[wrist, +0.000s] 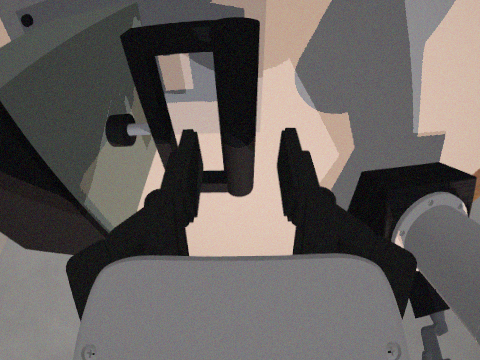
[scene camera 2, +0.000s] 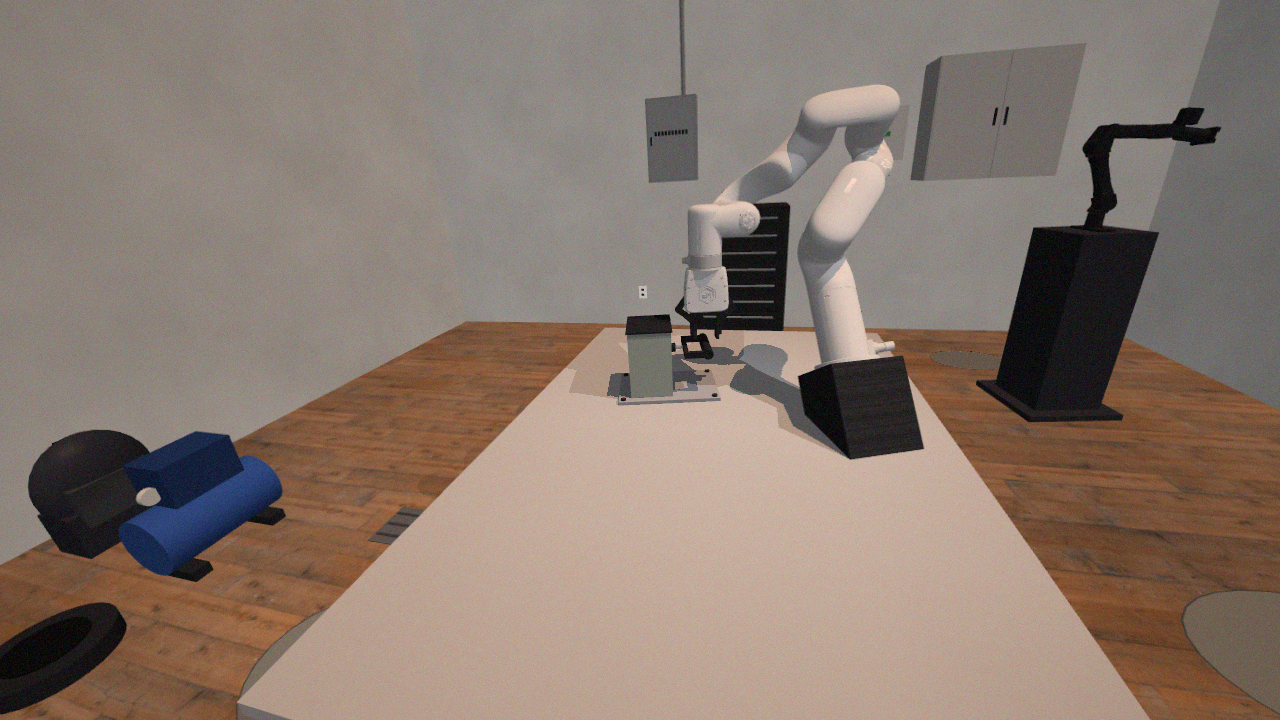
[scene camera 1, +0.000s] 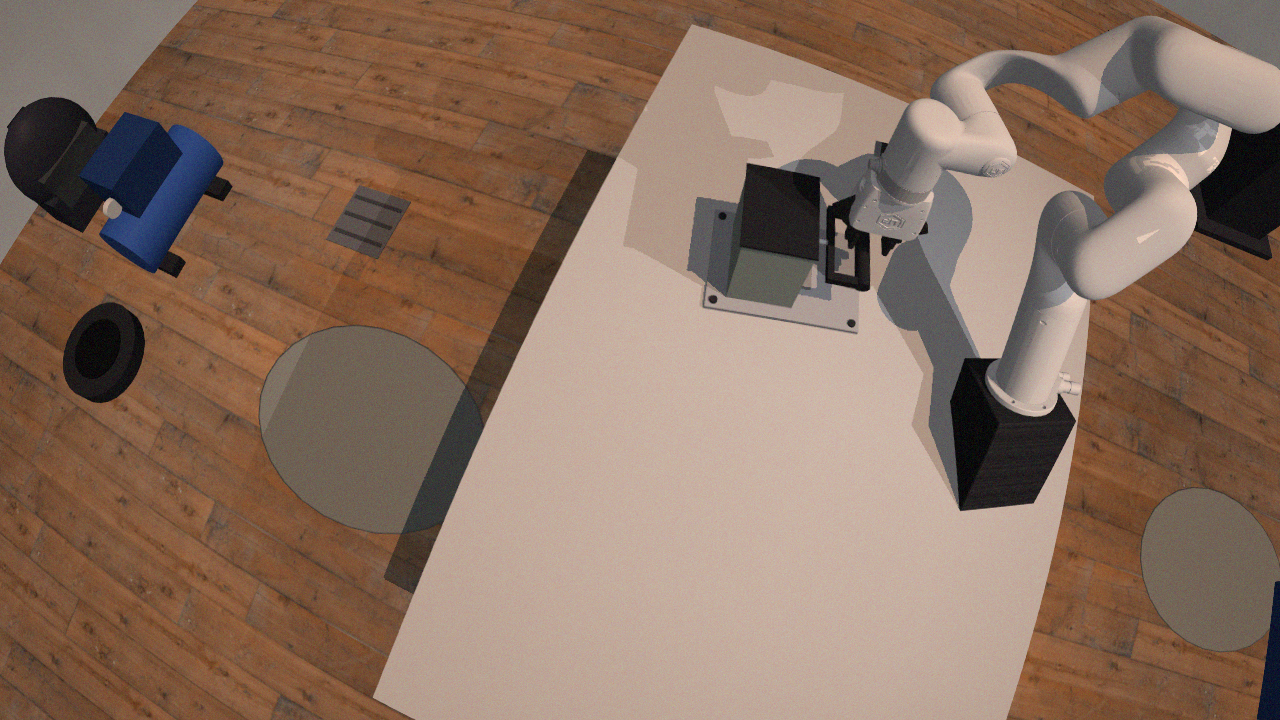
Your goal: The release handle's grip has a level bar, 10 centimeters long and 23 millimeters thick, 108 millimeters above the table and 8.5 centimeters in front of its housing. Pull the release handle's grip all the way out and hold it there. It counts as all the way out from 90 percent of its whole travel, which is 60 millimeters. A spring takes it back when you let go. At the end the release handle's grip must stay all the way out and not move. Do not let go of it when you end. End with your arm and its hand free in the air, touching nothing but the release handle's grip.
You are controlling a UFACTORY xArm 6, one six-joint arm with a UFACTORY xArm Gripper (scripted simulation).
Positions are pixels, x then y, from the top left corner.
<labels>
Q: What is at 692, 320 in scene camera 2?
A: My gripper.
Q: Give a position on a release handle housing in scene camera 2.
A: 650, 349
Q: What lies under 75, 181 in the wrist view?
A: A release handle housing.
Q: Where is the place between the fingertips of my gripper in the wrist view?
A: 239, 147
</labels>
